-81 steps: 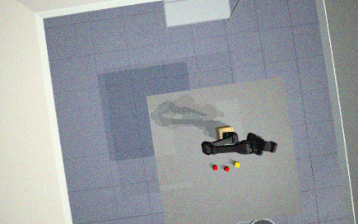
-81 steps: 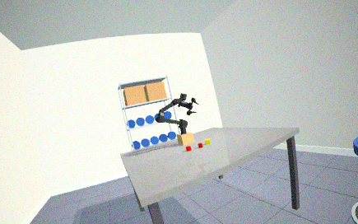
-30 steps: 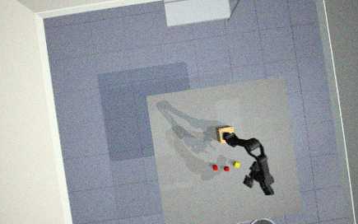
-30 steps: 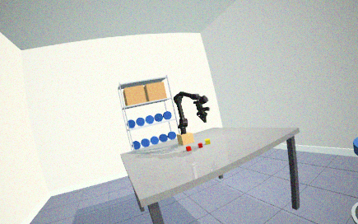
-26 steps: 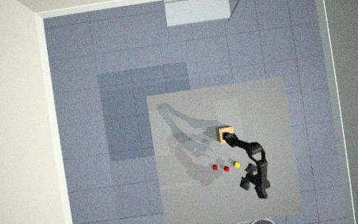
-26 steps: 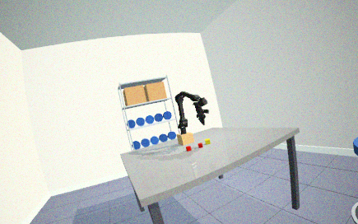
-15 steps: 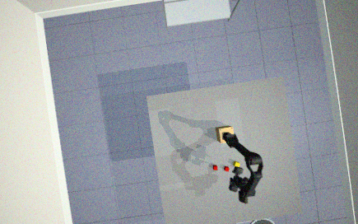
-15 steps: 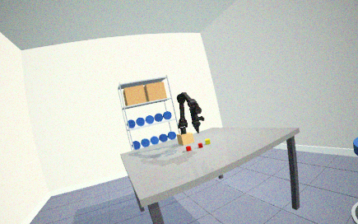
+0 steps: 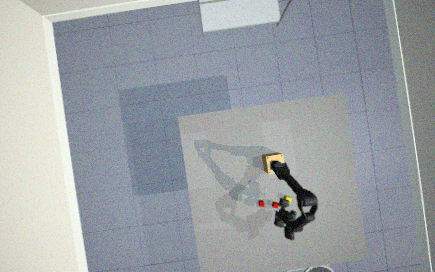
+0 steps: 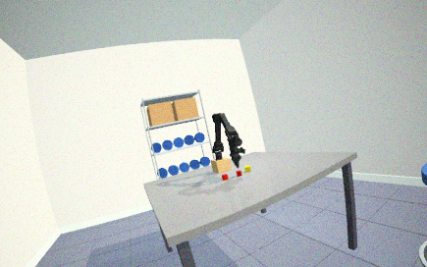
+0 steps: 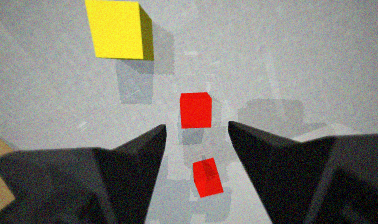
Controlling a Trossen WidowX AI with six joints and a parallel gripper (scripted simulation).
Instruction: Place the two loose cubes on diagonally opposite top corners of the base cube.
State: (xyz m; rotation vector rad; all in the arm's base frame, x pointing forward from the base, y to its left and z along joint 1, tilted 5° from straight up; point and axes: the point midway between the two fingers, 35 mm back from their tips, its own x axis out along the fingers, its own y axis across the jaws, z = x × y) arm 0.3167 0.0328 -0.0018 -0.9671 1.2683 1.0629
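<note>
My gripper tip is now 4 cm above the red cube. The rest, counted from my gripper tip: yellow cube (9 cm to the left, 4 cm below, 4 cm behind).
</note>
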